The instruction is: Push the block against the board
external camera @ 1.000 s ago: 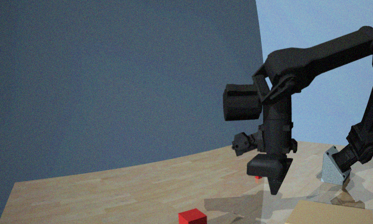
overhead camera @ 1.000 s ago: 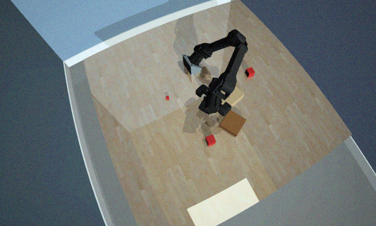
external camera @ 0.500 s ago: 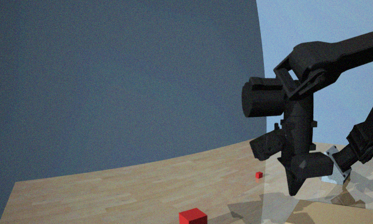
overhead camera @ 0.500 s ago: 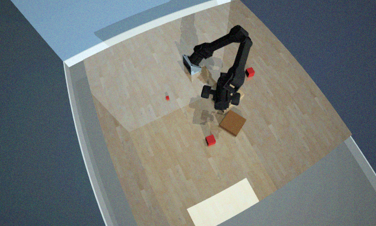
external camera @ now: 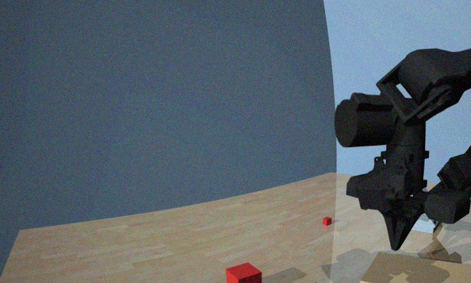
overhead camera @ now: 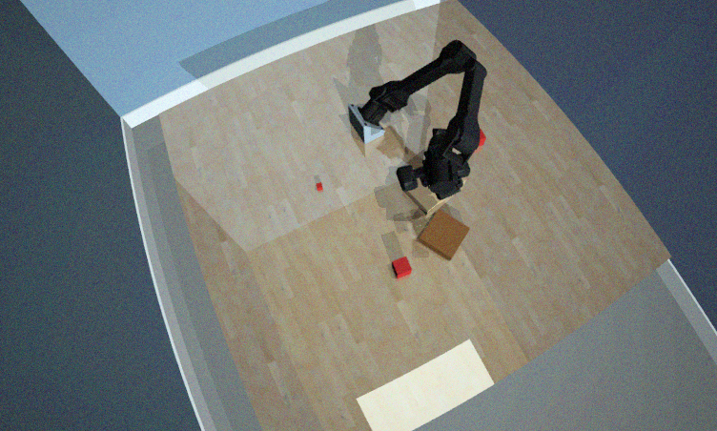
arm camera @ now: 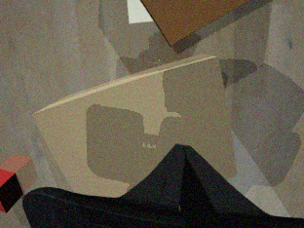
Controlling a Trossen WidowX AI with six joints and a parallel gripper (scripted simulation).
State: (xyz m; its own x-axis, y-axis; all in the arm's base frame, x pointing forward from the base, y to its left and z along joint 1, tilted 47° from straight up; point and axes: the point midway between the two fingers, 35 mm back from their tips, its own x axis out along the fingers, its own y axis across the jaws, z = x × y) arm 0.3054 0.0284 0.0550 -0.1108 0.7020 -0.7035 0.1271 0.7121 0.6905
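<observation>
My gripper tip is 2 cm past the light tan board, 4 cm to the right of it and 5 cm above it. Round my gripper tip: brown square block: 13 cm ahead, 1 cm to the right, 5 cm below; small red cube: 15 cm behind, 28 cm to the right, 6 cm below.
</observation>
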